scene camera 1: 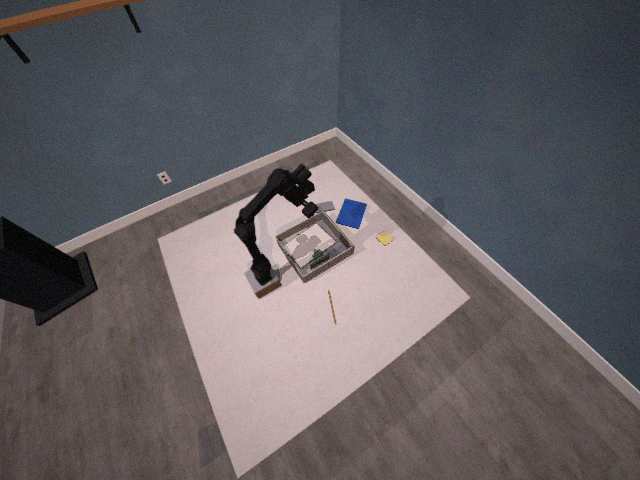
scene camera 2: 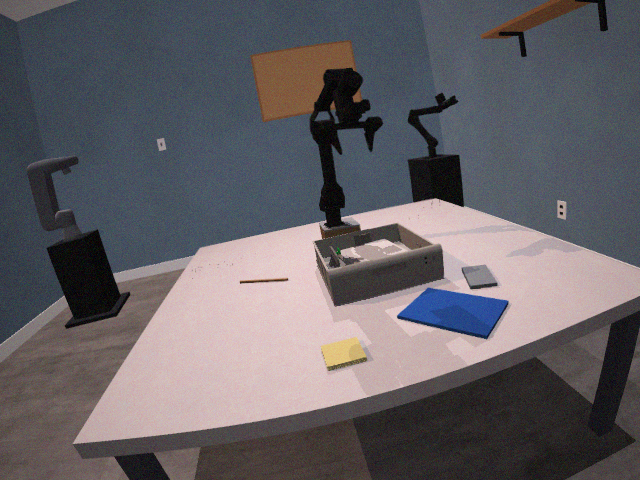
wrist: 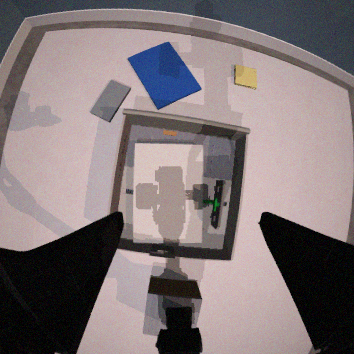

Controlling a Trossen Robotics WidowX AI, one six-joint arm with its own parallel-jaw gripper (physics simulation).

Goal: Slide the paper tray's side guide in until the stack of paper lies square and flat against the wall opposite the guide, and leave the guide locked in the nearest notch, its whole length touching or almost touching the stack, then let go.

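Frame: origin at the arm's base, x ahead, y left, z up, level; millimetres.
Seen in the pictures: gripper, fingertip midpoint: (scene camera 2: 356, 152) (wrist: 192, 219); arm's base, link origin: (scene camera 1: 263, 278) (scene camera 2: 334, 224) (wrist: 178, 317).
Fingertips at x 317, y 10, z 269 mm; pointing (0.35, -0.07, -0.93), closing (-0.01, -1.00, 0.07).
Pixels of each thing's top centre, then the offset from my fingertips to it.
- grey paper tray, top centre: (wrist: 179, 185) (scene camera 2: 369, 240) (scene camera 1: 313, 239) 18 mm ahead, 11 mm right, 256 mm down
- white paper stack, top centre: (wrist: 167, 193) (scene camera 2: 376, 254) (scene camera 1: 309, 244) 1 mm back, 13 mm left, 311 mm down
- dark side guide, top centre: (wrist: 217, 204) (scene camera 2: 336, 249) (scene camera 1: 318, 256) 26 mm back, 102 mm right, 271 mm down
- blue folder, top centre: (scene camera 2: 453, 308) (wrist: 162, 71) (scene camera 1: 351, 212) 365 mm ahead, 31 mm left, 344 mm down
- grey block, top centre: (scene camera 2: 478, 274) (wrist: 109, 99) (scene camera 1: 324, 206) 269 mm ahead, 186 mm left, 342 mm down
- yellow pad, top centre: (scene camera 2: 342, 350) (wrist: 246, 75) (scene camera 1: 384, 237) 373 mm ahead, 237 mm right, 341 mm down
- pencil, top centre: (scene camera 2: 263, 279) (scene camera 1: 331, 306) 139 mm back, 331 mm right, 345 mm down
The grey paper tray (scene camera 1: 329, 267) (scene camera 2: 387, 277) (wrist: 240, 190) stands on the table. The white paper stack (scene camera 1: 324, 235) (scene camera 2: 383, 245) (wrist: 167, 155) lies flat in it, partly shadowed. In the wrist view a strip of tray floor shows between the stack and the left wall, opposite the guide, wider toward the bottom; the stack looks slightly turned. The dark side guide (scene camera 1: 319, 259) (scene camera 2: 334, 256) (wrist: 217, 217) with its green part (wrist: 215, 203) stands right of the stack, with a narrow gap between. Whether it is locked in a notch cannot be seen. My gripper (scene camera 2: 355, 150) (wrist: 192, 219) is open and empty, high above the tray.
A blue folder (scene camera 1: 351, 213) (scene camera 2: 452, 312) (wrist: 164, 75), a grey block (scene camera 1: 326, 206) (scene camera 2: 479, 276) (wrist: 110, 100) and a yellow pad (scene camera 1: 384, 238) (scene camera 2: 343, 353) (wrist: 245, 77) lie beyond the tray. A pencil (scene camera 1: 331, 306) (scene camera 2: 263, 280) lies on the guide's side.
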